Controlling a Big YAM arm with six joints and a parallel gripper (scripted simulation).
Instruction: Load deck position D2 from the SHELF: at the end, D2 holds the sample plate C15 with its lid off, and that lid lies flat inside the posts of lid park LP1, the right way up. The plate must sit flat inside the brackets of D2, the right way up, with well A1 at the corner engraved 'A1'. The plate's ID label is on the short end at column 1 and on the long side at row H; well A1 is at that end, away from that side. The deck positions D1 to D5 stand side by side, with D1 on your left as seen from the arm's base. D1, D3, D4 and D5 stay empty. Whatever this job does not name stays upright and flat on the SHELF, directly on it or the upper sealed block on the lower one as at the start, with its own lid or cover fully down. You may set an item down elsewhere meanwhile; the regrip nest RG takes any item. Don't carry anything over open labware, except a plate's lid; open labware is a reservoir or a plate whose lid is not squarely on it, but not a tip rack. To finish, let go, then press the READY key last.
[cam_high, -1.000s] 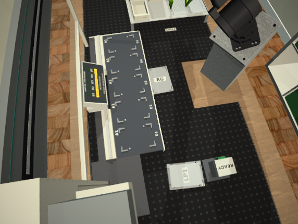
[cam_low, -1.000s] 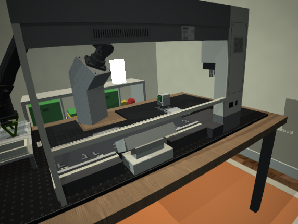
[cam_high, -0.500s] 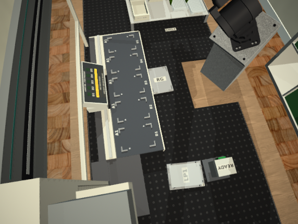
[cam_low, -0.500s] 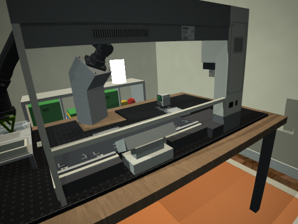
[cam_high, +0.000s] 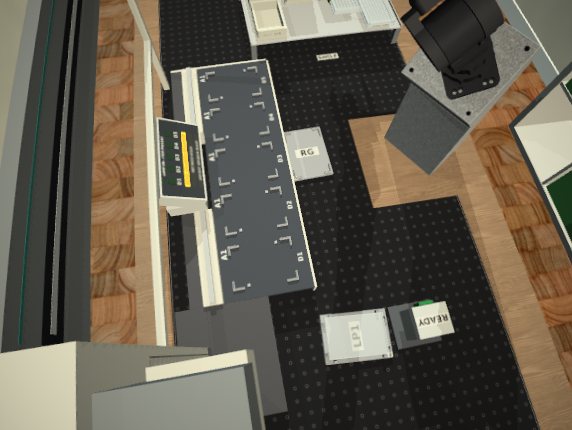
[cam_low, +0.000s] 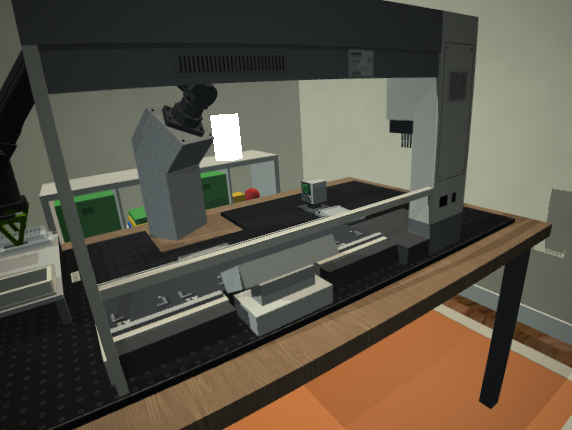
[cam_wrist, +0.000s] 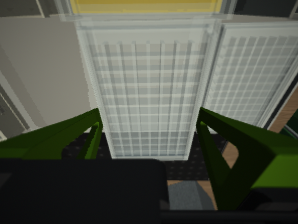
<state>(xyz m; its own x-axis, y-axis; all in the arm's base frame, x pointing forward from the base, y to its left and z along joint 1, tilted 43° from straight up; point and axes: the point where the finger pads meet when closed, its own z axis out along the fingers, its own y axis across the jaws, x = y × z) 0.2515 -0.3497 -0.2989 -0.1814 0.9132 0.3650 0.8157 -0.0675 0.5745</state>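
The shelf is 7 cm ahead of my hand, 6 cm below it and 5 cm to the right of it. Also, from my hand: sample plate: 1 cm to the right; then cream reservoir: 21 cm ahead, 5 cm to the left, 5 cm below; then shelf label: 12 cm below, 11 cm to the left, 3 cm ahead.
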